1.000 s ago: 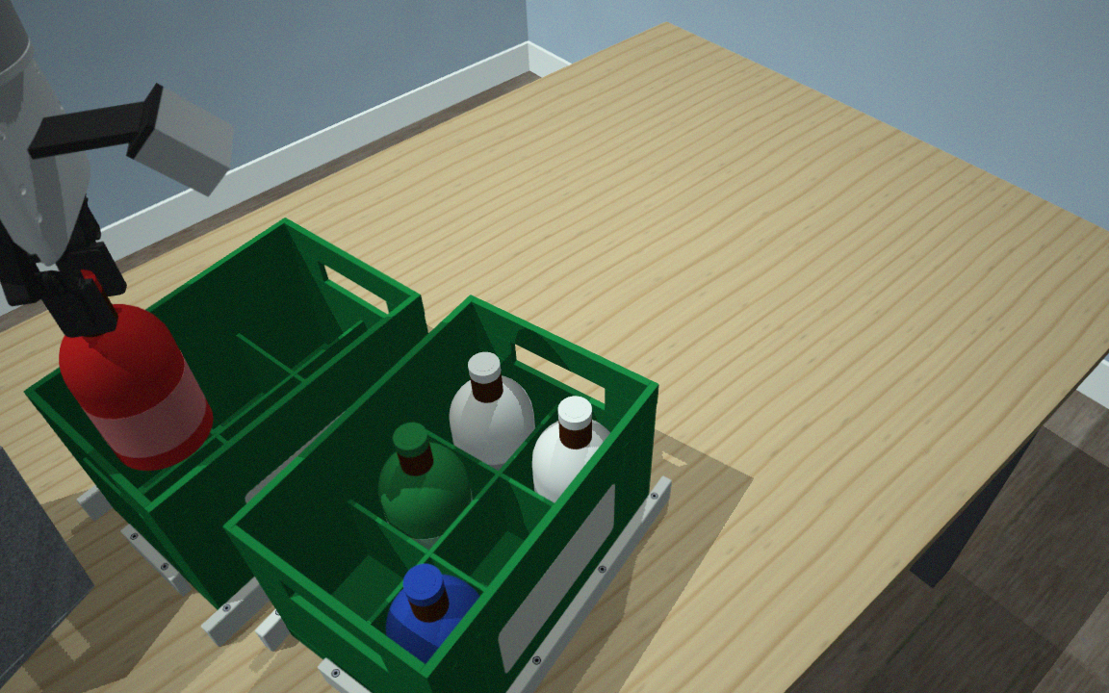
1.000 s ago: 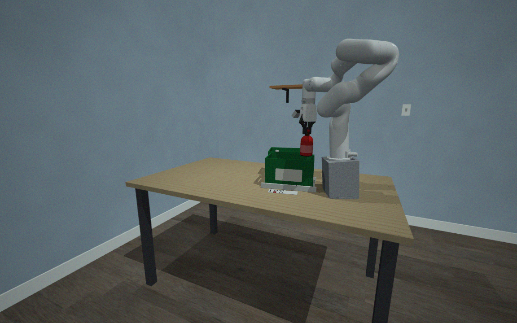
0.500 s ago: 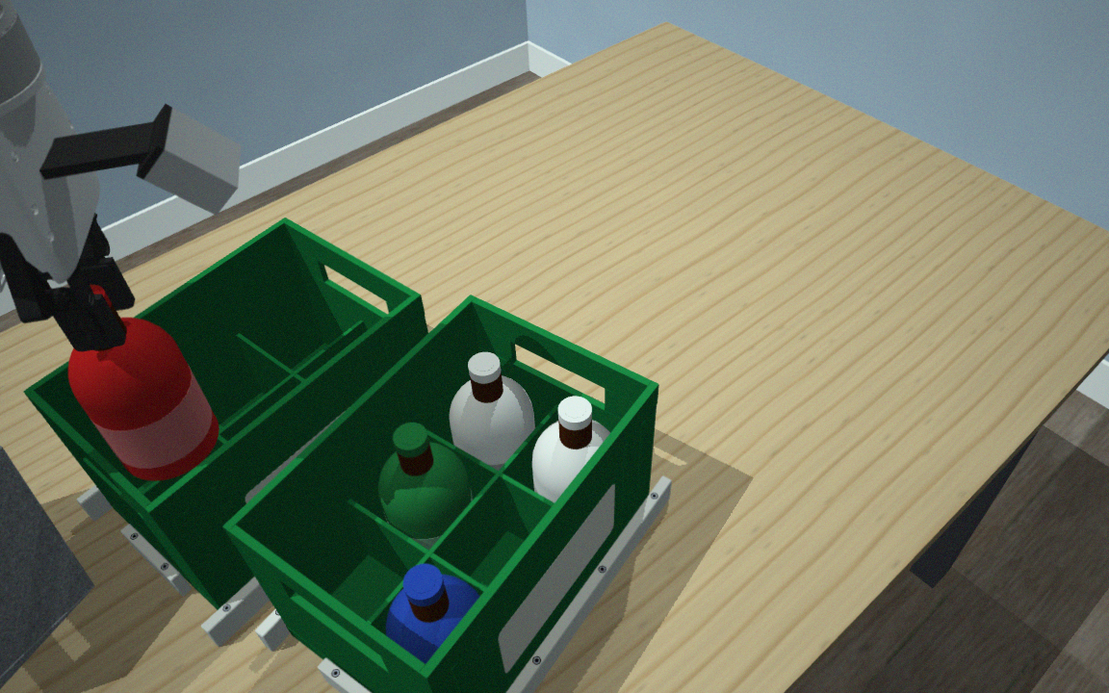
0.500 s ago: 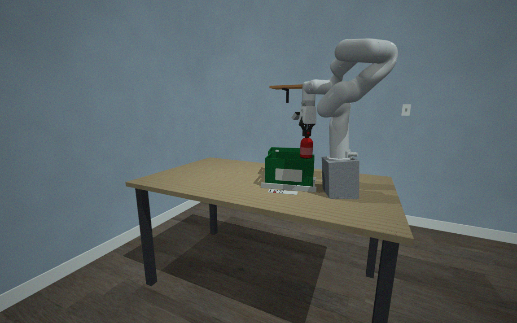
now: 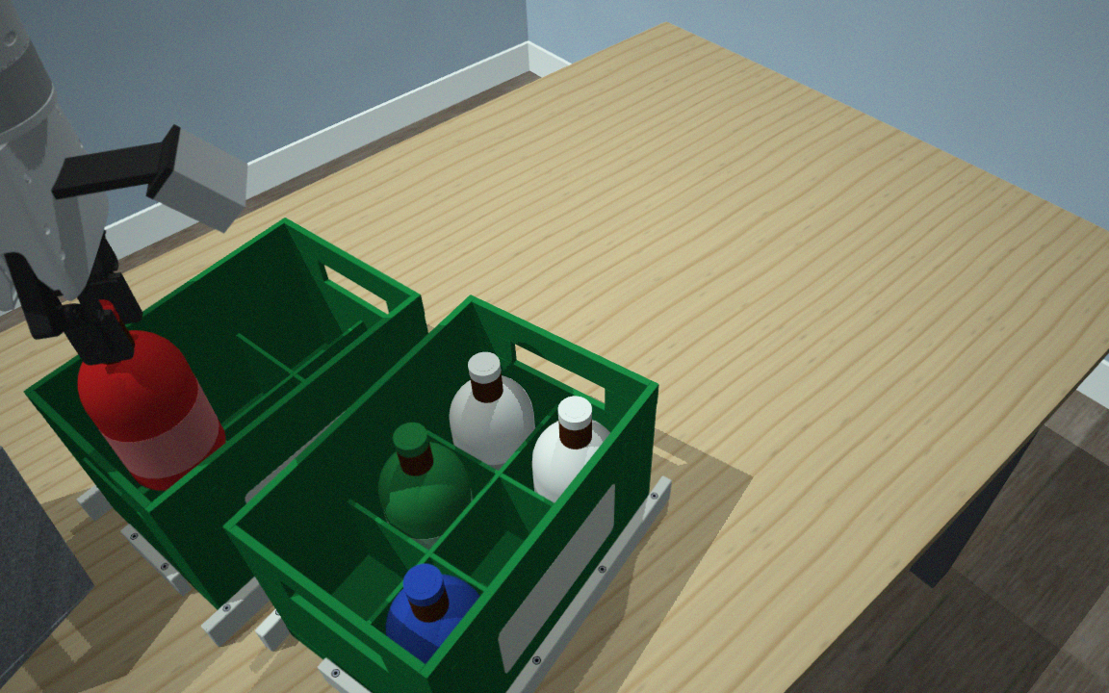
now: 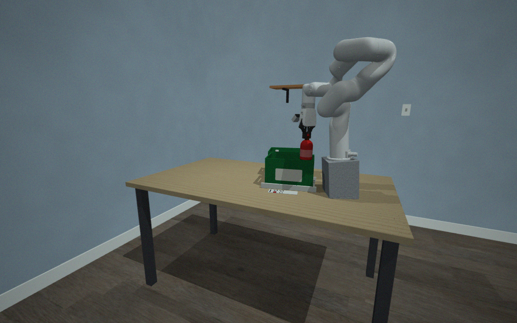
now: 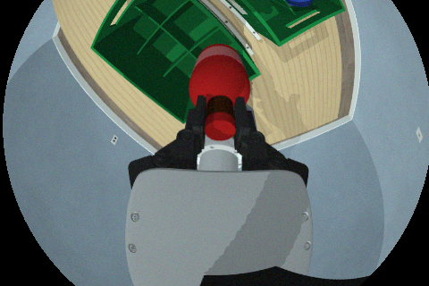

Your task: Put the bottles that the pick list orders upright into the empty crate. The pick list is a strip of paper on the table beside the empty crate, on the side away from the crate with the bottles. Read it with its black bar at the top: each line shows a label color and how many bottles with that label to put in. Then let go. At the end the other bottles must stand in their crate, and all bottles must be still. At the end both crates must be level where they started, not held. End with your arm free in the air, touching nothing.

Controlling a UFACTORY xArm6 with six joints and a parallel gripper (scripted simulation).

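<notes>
Right now my hand is 7 cm above the red-label bottle. From my hand the other things lie so: blue bottle 12 cm ahead, 20 cm to the right, 21 cm below; pick list 3 cm ahead, 22 cm to the left, 30 cm below; green bottle 16 cm ahead, 8 cm to the right, 21 cm below.
</notes>
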